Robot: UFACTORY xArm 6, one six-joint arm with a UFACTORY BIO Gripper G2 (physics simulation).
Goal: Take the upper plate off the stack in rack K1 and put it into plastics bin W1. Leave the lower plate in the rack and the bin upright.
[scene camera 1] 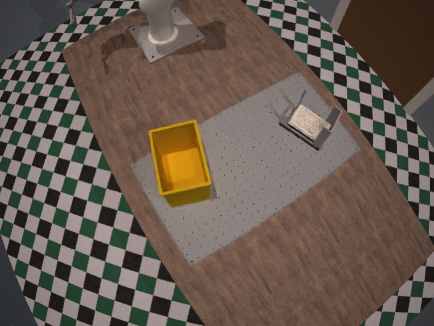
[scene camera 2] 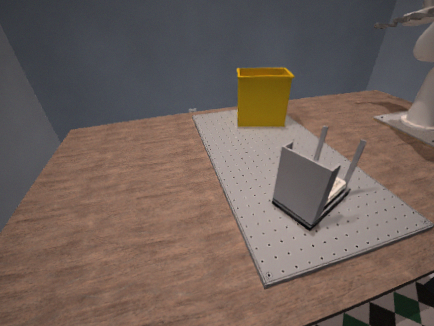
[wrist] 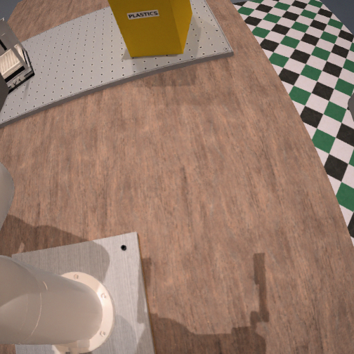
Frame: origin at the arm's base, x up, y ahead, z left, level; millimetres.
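Seen in the pictures: end effector, tool point: (scene camera 1: 94, 7) (scene camera 2: 396, 21); arm's base, origin of the base link: (scene camera 1: 163, 34) (scene camera 2: 418, 123).
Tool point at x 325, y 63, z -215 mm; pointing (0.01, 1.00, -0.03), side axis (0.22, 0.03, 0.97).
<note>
Offsets run from my tool point to a thing's top centre. Level surfaces: height alone.
Rack K1 @(dx -178, dy +534, dz +522 mm) (scene camera 1: 327, 132) (scene camera 2: 302, 182) (wrist: 29, 70) stands upright on the board, with a tall grey panel and two thin posts. A white plate @(dx -278, dy +542, dz +527 mm) (scene camera 1: 308, 121) (scene camera 2: 337, 189) (wrist: 12, 63) lies flat in it on top; the lower plate cannot be told apart. Plastics bin W1 @(dx -145, dy +535, dz +90 mm) (scene camera 1: 187, 196) (scene camera 2: 262, 100) (wrist: 155, 32), yellow, stands upright at the other end of the board; its inside looks empty in scene camera 1. My gripper (scene camera 1: 71, 14) (scene camera 2: 378, 26) is open and empty, high near the arm base, away from rack and bin. Finger edges show at both sides of the wrist view.
The grey perforated board @(dx -325 mm) (scene camera 1: 240, 175) (scene camera 2: 250, 200) (wrist: 75, 75) lies on the brown wooden table @(dx -338 mm) (scene camera 1: 300, 240) (scene camera 2: 125, 225) (wrist: 185, 185). The arm's metal base plate (scene camera 1: 145, 50) (wrist: 125, 270) is on the table behind the board. The posts and panel rise above the plate.
</note>
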